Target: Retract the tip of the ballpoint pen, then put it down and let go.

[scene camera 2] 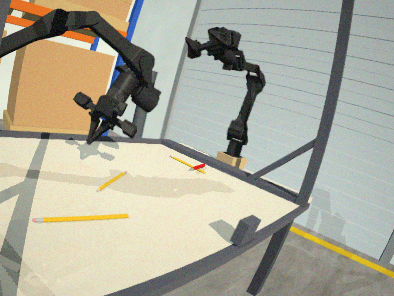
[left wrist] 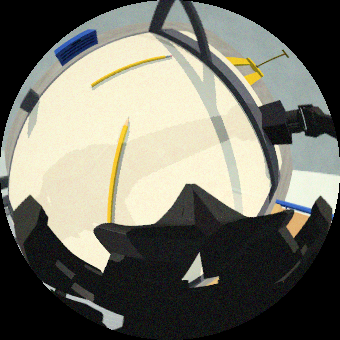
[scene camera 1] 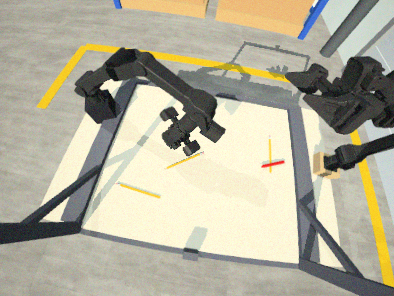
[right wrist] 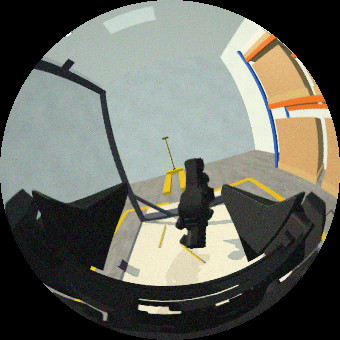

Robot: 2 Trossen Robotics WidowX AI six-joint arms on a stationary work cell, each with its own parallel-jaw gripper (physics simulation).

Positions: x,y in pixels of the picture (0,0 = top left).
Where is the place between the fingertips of my right gripper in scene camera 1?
294,84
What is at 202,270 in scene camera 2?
A dark frame.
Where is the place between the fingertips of my left gripper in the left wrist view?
189,187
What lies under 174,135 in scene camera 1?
My left gripper.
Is my right gripper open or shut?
Open.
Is my left gripper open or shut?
Shut.
